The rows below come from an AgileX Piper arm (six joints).
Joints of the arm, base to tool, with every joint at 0 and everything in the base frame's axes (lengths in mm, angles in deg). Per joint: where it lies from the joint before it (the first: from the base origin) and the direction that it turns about. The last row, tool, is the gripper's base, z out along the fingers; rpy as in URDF.
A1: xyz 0.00 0.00 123.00 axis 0 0 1
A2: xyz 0.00 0.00 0.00 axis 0 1 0
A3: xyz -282.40 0.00 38.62 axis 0 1 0
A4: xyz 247.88 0.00 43.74 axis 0.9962 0 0.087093
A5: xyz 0.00 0.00 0.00 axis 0 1 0
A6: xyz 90.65 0.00 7.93 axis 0.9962 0 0.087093
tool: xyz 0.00 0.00 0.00 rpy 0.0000 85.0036 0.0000
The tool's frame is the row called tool.
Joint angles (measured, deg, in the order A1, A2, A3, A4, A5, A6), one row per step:
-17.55, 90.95, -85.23, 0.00, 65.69, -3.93
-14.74, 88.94, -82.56, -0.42, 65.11, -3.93
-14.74, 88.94, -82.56, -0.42, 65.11, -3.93
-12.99, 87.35, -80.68, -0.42, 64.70, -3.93
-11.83, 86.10, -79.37, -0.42, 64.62, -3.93
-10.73, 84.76, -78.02, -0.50, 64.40, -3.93
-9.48, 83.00, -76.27, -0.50, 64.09, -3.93
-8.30, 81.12, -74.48, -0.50, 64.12, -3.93
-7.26, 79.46, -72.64, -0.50, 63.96, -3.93
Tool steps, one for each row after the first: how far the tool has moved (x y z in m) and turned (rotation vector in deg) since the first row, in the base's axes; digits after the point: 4 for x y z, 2 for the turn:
-0.0051, 0.0175, -0.0016, -0.38, 0.19, 2.82
-0.0051, 0.0175, -0.0016, -0.38, 0.19, 2.82
-0.0102, 0.0287, -0.0020, -0.42, 0.07, 4.57
-0.0148, 0.0362, -0.0017, -0.42, 0.05, 5.73
-0.0199, 0.0430, -0.0013, -0.55, -0.14, 6.84
-0.0269, 0.0508, -0.0008, -0.62, -0.46, 8.09
-0.0352, 0.0581, -0.0004, -0.63, -0.52, 9.27
-0.0427, 0.0643, -0.0014, -0.62, -0.51, 10.31

